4 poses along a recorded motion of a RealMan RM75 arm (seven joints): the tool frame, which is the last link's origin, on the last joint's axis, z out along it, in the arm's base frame.
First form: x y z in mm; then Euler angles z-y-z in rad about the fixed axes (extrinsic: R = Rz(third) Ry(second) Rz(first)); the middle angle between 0 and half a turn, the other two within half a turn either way.
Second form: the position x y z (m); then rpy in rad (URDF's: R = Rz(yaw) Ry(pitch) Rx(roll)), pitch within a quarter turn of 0, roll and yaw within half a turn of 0. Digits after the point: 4 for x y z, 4 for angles.
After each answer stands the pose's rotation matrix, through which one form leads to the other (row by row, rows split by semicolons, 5 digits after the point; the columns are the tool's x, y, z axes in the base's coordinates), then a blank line. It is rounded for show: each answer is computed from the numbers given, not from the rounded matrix.
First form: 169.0 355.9 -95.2 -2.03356 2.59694 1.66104
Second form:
0.1690 0.3559 -0.0952 -2.6449 -0.2334 0.4936
0.85677 0.51358 -0.04669; 0.46092 -0.72200 0.51601; 0.23130 -0.46363 -0.85531

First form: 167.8 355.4 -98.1 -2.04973 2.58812 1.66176
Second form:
0.1678 0.3554 -0.0981 -2.6400 -0.2447 0.5069
0.84821 0.52751 -0.04775; 0.47103 -0.71001 0.52347; 0.24223 -0.46650 -0.85070

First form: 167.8 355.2 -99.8 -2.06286 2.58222 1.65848
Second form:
0.1678 0.3552 -0.0998 -2.6374 -0.2534 0.5141
0.84291 0.53605 -0.04647; 0.47608 -0.70279 0.52862; 0.25071 -0.46770 -0.84759

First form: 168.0 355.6 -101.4 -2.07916 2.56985 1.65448
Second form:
0.1680 0.3556 -0.1014 -2.6295 -0.2665 0.5219
0.83627 0.54645 -0.04523; 0.48092 -0.69136 0.53920; 0.26338 -0.47267 -0.84096

